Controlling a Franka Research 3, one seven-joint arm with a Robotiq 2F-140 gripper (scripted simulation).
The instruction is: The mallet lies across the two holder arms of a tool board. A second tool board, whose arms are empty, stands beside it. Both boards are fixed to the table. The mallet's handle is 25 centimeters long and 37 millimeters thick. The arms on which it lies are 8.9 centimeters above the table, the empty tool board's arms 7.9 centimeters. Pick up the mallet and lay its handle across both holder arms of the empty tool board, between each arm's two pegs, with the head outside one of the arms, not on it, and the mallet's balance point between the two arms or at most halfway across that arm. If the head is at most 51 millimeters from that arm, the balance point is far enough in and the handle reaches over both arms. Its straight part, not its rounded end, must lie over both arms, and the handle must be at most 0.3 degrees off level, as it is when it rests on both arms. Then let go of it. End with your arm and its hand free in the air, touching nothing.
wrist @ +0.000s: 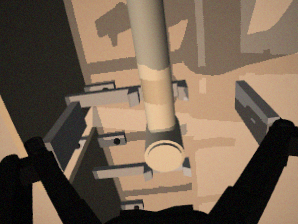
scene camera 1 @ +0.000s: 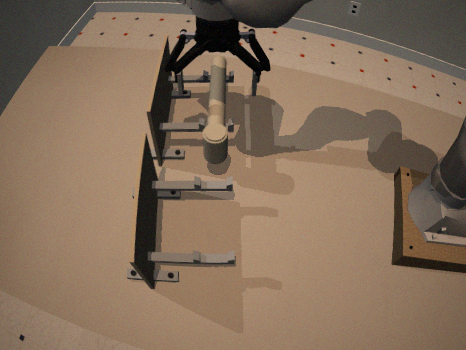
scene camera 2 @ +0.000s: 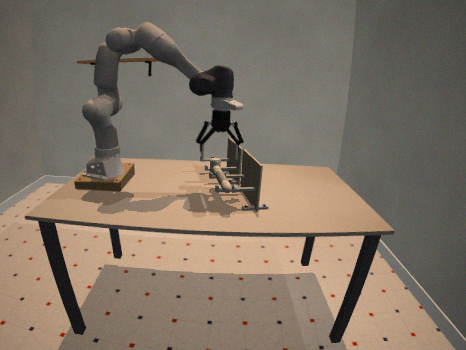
Note:
In view: the gripper [scene camera 1: 217,91], a tool board [scene camera 1: 147,190] and a tool board [scene camera 1: 162,92].
The gripper also shows in the wrist view [wrist: 157,104] and in scene camera 2 [scene camera 2: 219,158].

